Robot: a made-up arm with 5 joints.
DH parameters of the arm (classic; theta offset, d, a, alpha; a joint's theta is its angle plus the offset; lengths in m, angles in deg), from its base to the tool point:
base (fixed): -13.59 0 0.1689 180
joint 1: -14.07 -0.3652 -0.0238 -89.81
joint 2: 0 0.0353 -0.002 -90.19
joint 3: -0.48 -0.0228 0.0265 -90
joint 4: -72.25 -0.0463 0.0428 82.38
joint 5: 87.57 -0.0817 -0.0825 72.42
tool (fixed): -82 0.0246 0 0
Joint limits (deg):
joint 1: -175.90..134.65
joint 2: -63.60..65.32
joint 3: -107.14..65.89
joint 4: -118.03..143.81
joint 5: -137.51..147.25
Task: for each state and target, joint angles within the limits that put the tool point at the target. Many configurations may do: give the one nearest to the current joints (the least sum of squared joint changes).
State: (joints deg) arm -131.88 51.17 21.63 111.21 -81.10
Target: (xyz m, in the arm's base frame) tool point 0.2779 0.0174 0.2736
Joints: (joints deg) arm -127.10 44.22 -16.69 103.75 -69.20
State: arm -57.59 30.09 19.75 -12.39 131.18
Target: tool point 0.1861 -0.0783 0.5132
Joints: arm -54.69 52.05 8.78 -10.32 100.20
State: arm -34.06 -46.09 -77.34 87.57 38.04
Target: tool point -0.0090 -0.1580 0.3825
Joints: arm -24.37 -44.10 -103.85 114.87 3.52
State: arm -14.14 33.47 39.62 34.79 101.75
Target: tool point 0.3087 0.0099 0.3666
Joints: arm -15.14 18.85 28.04 54.15 88.17
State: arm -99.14 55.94 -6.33 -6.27 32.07
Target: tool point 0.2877 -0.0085 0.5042
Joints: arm -99.27 43.58 8.11 -9.16 39.85
